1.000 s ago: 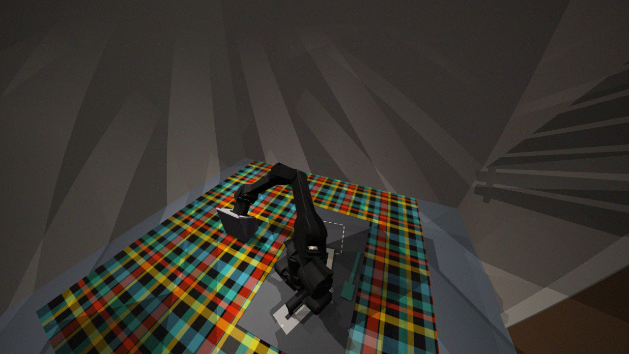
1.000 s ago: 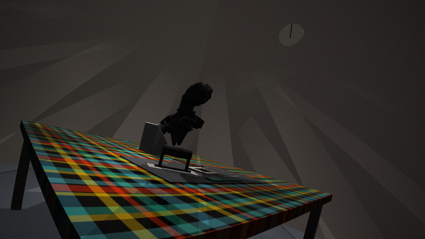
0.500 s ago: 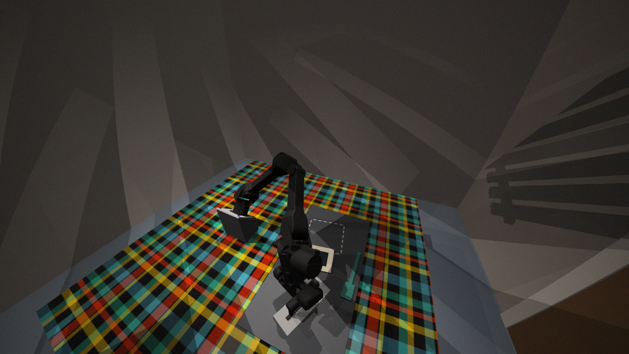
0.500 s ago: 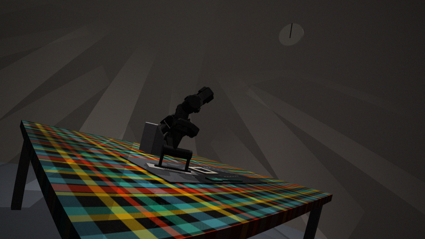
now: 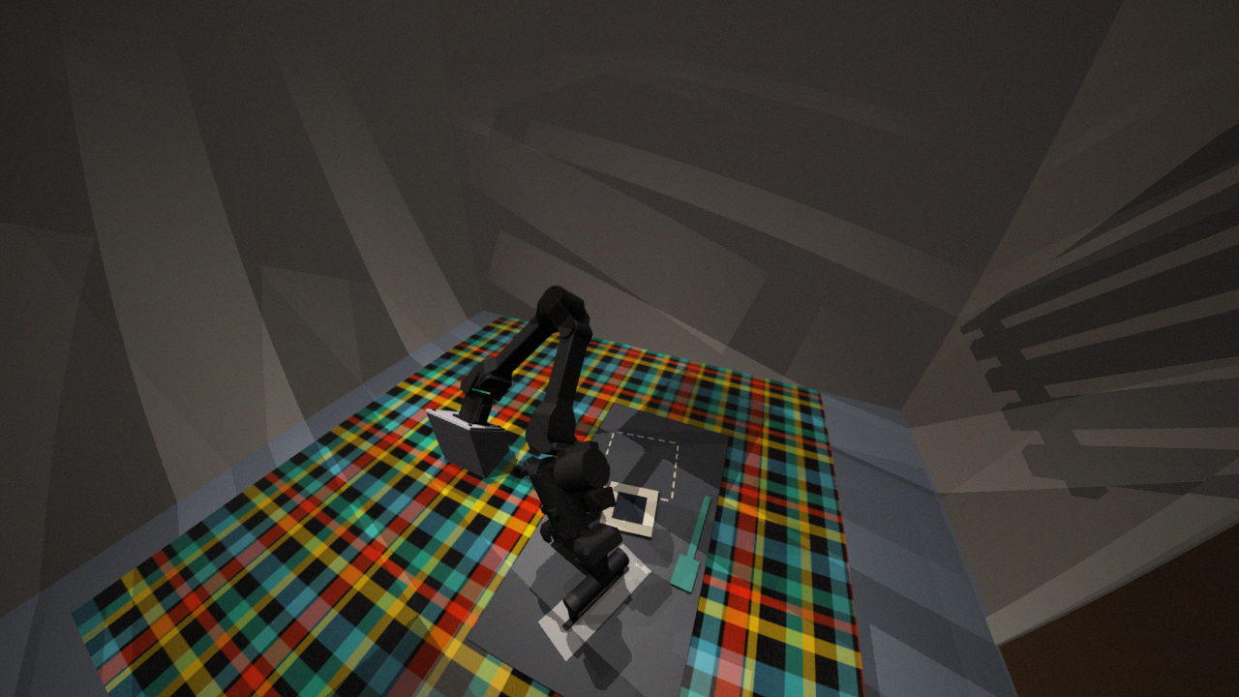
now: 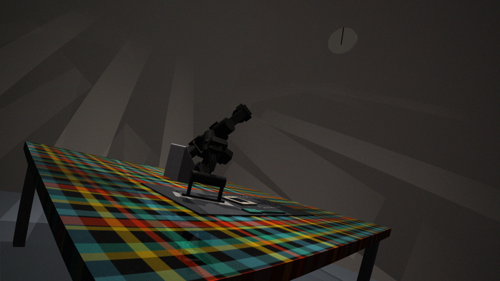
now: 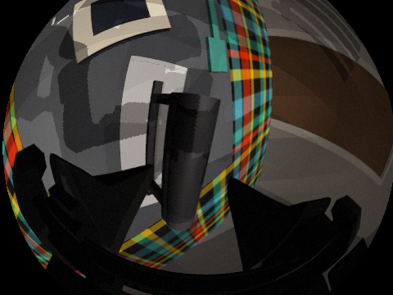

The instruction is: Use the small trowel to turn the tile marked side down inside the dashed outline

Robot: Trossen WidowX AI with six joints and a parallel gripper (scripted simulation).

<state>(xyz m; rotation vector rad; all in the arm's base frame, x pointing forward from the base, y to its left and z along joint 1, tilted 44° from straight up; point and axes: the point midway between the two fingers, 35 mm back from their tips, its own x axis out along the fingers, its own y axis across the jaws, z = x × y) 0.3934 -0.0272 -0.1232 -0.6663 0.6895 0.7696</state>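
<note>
The tile lies 18 cm to the left of my gripper tip, 8 cm below it and 4 cm behind it. The rest, counted from my gripper tip: trowel 17 cm to the left, 11 cm ahead, 8 cm below.
</note>
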